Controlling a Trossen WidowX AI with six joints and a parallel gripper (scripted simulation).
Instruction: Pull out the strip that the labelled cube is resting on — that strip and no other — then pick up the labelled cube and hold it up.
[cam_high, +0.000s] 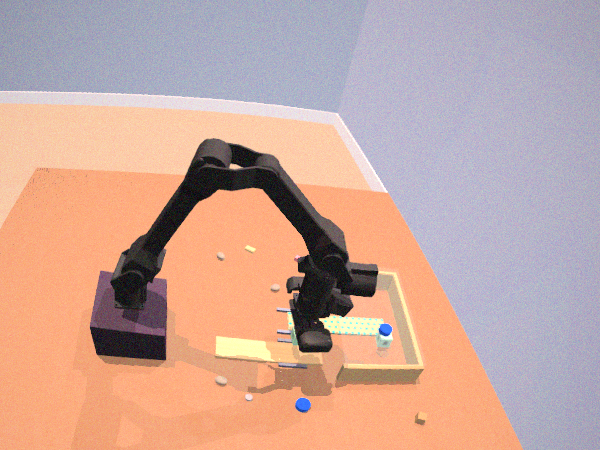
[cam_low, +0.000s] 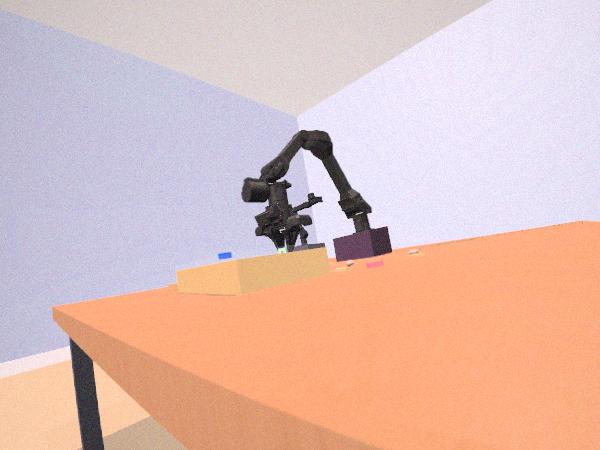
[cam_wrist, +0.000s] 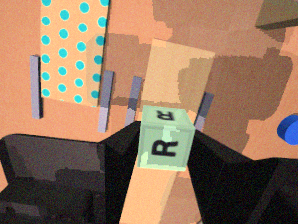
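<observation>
Now: the pale yellow strip 60 mm behind my gripper tip and 50 mm below it. Also, from my gripper tip: tan block 230 mm to the right, 220 mm ahead, 40 mm below; then pink block 300 mm to the left, 90 mm ahead, 40 mm below.
</observation>
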